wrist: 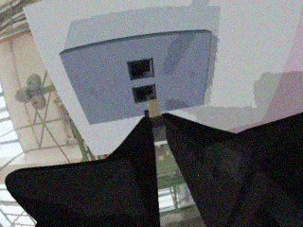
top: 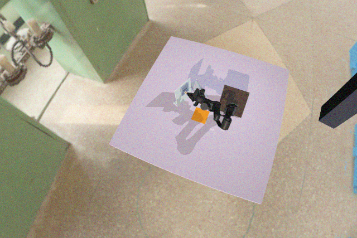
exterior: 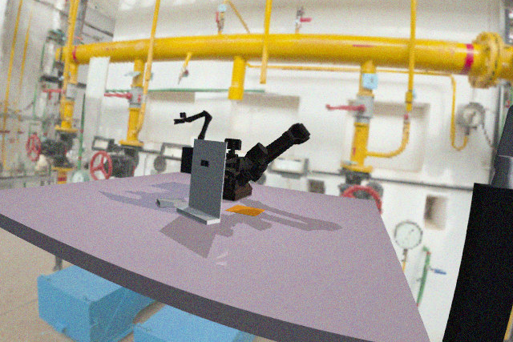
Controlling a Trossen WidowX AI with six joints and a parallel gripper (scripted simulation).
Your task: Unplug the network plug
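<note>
Right now the orange marked square is 150 mm behind my gripper tip, 50 mm to the left of it and 170 mm below it. Also, from my gripper tip: network plug (right at my gripper tip); then grey flat piece (10 mm ahead, 180 mm to the right, 170 mm below); then grey upright panel (50 mm ahead, 20 mm to the right, 60 mm below).
</note>
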